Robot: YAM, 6 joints.
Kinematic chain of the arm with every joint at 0, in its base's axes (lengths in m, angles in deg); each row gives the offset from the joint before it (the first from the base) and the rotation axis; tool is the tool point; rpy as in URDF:
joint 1: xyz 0 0 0.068 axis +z
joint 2: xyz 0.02 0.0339 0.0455 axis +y
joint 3: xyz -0.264 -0.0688 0 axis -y
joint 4: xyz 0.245 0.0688 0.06 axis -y
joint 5: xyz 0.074 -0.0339 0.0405 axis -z
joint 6: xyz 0.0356 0 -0.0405 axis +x
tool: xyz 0 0 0 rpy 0 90 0
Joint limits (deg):
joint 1: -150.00..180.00
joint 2: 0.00..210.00
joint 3: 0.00..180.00
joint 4: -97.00..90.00
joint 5: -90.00..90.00
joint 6: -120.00..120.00
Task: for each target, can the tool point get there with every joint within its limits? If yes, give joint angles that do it. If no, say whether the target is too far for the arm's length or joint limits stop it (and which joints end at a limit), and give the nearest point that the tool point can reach.
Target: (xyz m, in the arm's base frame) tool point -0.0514 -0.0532 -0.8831
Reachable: no: too far | nearest point -0.1230 -0.1273 -0.3732 | short by 0.520 m
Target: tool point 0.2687 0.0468 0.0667
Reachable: yes | joints 6.40 124.84 63.99 -70.94 -27.63 -21.83
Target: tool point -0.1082 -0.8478 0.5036
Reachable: no: too far | nearest point -0.0743 -0.5823 0.3785 | short by 0.295 m
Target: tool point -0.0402 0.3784 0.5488
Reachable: yes | joints -80.01 34.95 134.62 47.91 -47.08 -74.33
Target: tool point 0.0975 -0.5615 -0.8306
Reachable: no: too far | nearest point 0.0653 -0.3761 -0.3550 | short by 0.511 m
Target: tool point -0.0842 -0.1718 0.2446
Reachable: yes | joints -112.78 45.95 20.43 21.66 18.14 -29.47
